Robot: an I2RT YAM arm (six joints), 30 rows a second.
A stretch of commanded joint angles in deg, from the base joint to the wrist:
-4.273, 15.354, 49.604, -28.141, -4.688, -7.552
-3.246, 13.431, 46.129, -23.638, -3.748, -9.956
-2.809, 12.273, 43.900, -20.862, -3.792, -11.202
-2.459, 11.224, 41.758, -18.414, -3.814, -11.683
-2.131, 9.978, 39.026, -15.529, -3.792, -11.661
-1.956, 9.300, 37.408, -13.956, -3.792, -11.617
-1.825, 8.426, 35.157, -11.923, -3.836, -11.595
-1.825, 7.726, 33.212, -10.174, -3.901, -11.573
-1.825, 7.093, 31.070, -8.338, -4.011, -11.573
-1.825, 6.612, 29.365, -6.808, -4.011, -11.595
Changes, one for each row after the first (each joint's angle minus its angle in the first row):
1.027, -1.923, -3.475, 4.503, 0.940, -2.404
1.464, -3.081, -5.704, 7.279, 0.896, -3.650
1.814, -4.130, -7.846, 9.727, 0.874, -4.131
2.142, -5.376, -10.578, 12.612, 0.896, -4.109
2.317, -6.054, -12.196, 14.185, 0.896, -4.065
2.448, -6.928, -14.447, 16.218, 0.852, -4.043
2.448, -7.628, -16.392, 17.967, 0.787, -4.021
2.448, -8.261, -18.534, 19.803, 0.677, -4.021
2.448, -8.742, -20.239, 21.333, 0.677, -4.043

